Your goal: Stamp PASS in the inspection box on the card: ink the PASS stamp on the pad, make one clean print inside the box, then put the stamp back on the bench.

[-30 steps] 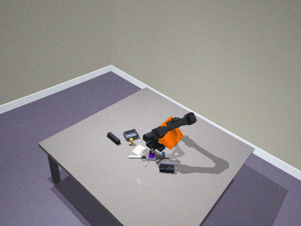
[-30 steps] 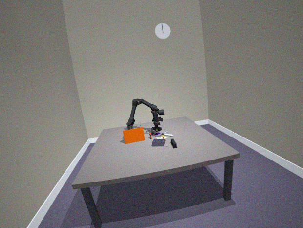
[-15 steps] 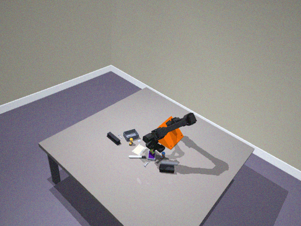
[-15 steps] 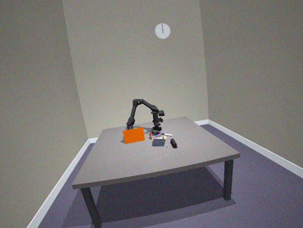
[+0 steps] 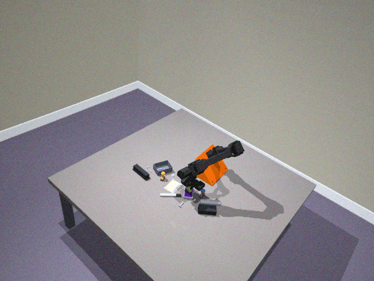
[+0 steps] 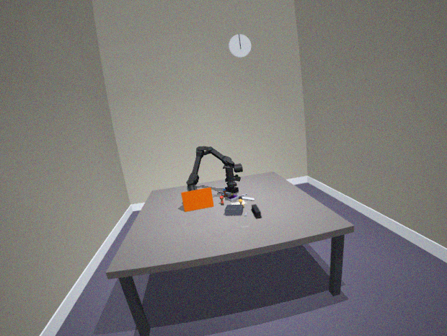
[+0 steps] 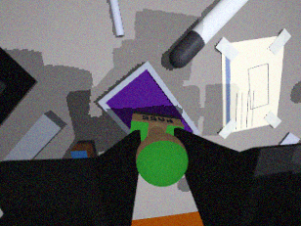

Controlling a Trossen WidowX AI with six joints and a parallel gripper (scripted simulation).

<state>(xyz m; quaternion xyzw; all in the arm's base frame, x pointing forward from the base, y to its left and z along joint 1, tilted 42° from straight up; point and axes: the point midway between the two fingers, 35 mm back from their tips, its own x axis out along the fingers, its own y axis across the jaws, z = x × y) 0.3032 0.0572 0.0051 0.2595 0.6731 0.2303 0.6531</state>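
Right now my gripper tip is 5 cm above the purple ink pad. The rest, counted from my gripper tip: blue-knobbed stamp (4 cm behind, 8 cm to the left, 3 cm below); green-knobbed PASS stamp (right at my gripper tip); white marker (8 cm ahead, 6 cm to the right, 4 cm below).
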